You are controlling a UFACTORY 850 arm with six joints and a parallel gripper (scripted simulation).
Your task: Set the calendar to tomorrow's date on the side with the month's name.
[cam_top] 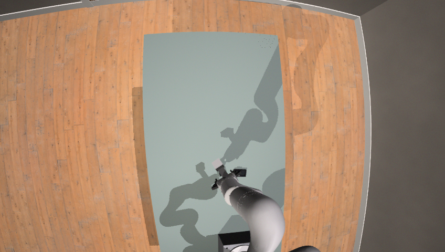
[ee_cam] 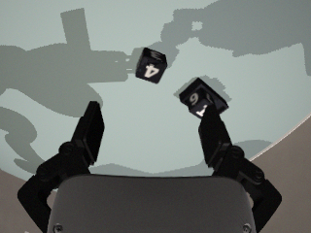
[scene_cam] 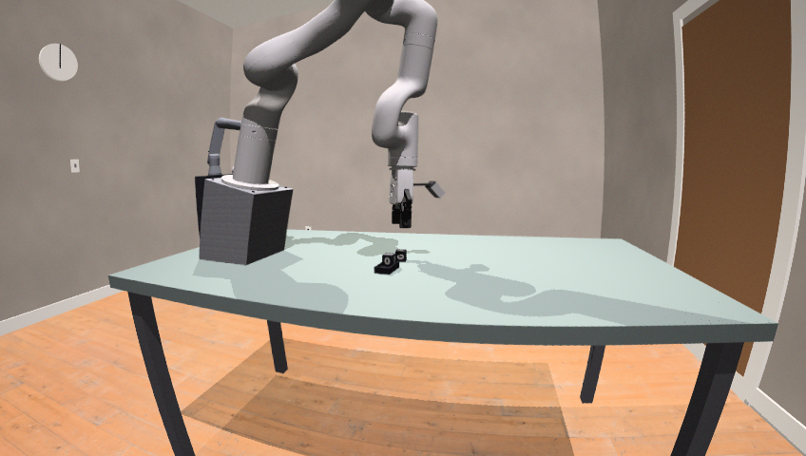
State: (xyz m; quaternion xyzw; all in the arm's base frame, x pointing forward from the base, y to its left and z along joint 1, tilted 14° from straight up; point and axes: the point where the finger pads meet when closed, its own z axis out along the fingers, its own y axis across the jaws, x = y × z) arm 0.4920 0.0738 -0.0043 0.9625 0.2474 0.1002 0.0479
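Right now the black cube is 10 cm below my hand. Round my hand: black tray: 1 cm behind, 11 cm to the right, 10 cm below.
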